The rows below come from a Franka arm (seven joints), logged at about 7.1 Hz.
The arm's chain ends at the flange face. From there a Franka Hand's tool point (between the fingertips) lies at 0.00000 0.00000 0.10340 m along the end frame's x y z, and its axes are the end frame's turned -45 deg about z.
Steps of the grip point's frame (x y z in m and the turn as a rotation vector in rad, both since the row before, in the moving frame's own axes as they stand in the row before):
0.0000, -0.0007, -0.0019, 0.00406, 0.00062, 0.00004
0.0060, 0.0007, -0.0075, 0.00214, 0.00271, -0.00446
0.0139, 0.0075, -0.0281, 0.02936, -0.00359, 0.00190
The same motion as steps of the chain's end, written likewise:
-0.0002, -0.0002, -0.0019, 0.00331, -0.00243, 0.00004
0.0047, -0.0034, -0.0075, 0.00343, 0.00040, -0.00446
0.0175, -0.0026, -0.0281, 0.01822, -0.02330, 0.00190

